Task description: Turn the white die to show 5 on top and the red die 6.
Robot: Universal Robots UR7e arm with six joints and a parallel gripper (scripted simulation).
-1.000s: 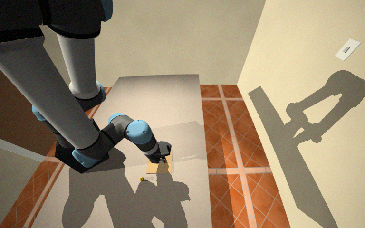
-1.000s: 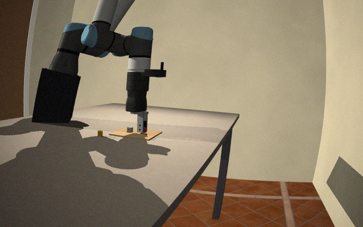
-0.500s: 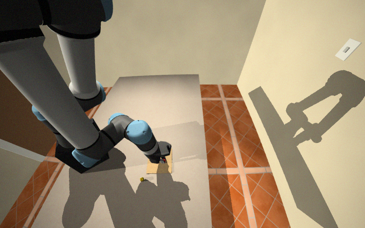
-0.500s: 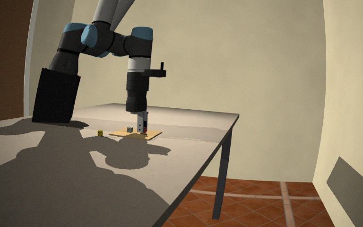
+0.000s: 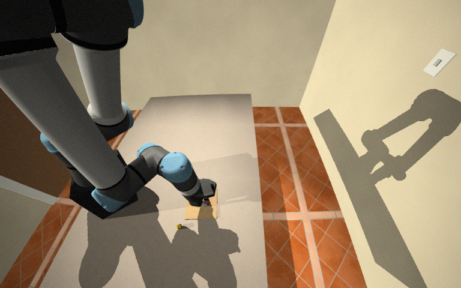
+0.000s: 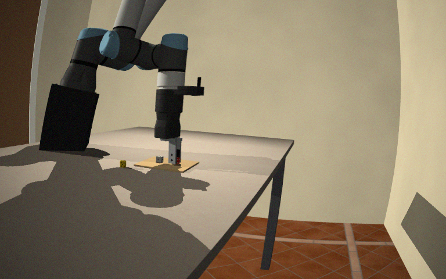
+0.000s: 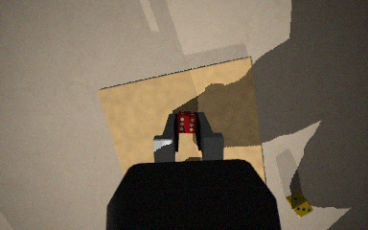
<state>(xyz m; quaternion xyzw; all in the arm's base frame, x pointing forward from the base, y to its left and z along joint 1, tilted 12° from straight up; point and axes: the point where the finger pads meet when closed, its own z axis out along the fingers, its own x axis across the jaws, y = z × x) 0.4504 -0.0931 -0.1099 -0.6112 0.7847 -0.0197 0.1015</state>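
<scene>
My gripper is now 10 mm above the red die. Also, from my hand: white die (50 mm behind, 10 mm to the left, 10 mm below); then yellow die (120 mm behind, 90 mm to the right, 20 mm below); then tan mat (20 mm behind, 10 mm to the left, 20 mm below).
</scene>
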